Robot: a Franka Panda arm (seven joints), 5 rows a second.
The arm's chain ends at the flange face. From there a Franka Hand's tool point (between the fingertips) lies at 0.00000 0.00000 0.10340 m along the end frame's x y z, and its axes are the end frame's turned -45 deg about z.
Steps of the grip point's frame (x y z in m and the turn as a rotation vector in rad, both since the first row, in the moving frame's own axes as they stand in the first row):
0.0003 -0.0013 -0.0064 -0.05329 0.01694 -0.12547
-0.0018 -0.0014 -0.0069 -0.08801 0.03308 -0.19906
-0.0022 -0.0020 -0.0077 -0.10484 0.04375 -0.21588
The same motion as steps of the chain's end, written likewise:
-0.0060 -0.0035 -0.0062 -0.02570 0.04966 -0.12547
-0.0114 -0.0028 -0.0064 -0.03884 0.08562 -0.19906
-0.0142 -0.0031 -0.0070 -0.04320 0.10507 -0.21588

